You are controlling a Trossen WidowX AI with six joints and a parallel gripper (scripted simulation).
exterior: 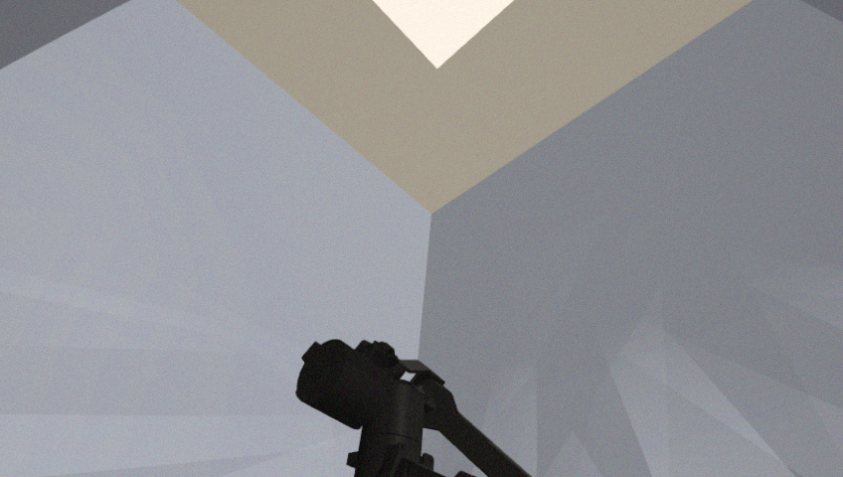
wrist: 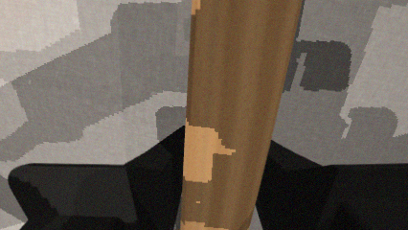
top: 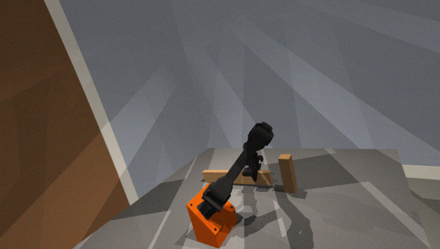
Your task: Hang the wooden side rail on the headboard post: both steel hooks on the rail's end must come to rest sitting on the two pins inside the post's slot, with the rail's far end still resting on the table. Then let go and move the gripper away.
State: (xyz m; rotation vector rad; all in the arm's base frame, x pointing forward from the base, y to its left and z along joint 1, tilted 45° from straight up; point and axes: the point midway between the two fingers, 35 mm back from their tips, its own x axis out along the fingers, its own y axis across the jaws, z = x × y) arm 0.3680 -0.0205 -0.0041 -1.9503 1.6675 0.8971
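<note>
The wooden headboard post lies 170 mm to the right of my gripper tip, 40 mm above it and 20 mm ahead of it.
</note>
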